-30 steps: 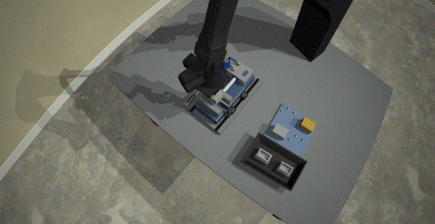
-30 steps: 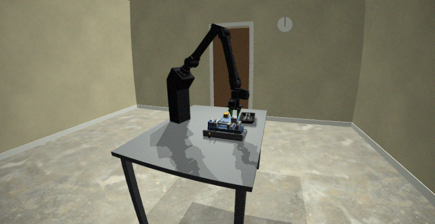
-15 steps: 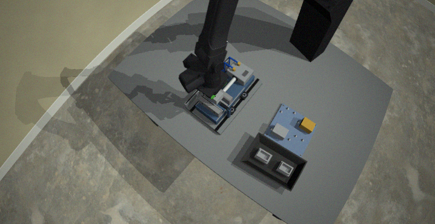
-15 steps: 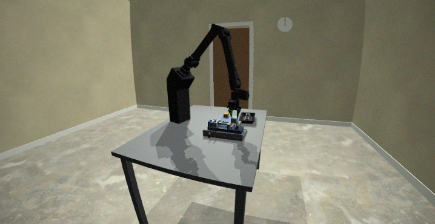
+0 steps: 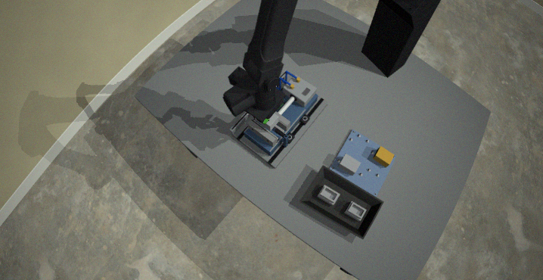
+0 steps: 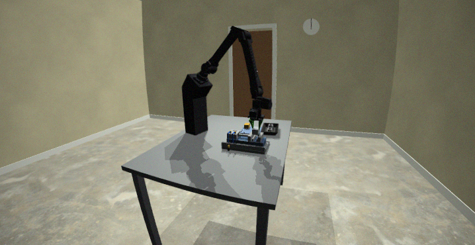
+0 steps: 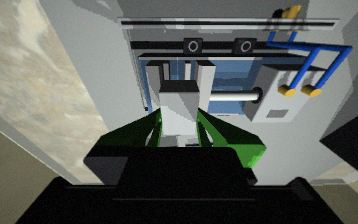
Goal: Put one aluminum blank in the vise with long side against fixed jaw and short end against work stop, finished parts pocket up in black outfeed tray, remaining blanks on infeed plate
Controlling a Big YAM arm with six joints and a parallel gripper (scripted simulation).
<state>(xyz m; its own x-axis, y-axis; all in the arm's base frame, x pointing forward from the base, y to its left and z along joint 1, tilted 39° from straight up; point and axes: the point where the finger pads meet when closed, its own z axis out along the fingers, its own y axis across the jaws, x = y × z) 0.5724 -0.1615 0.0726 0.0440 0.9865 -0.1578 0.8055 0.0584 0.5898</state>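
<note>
The moving jaw is 40 mm behind my hand, 10 mm to the left of it and 60 mm below it. From my hand the other things lie so: blue infeed plate 100 mm behind, 330 mm to the left, 140 mm below; then fixed jaw 30 mm ahead, 60 mm below; then white rod 90 mm behind, 10 mm to the left, 60 mm below.
</note>
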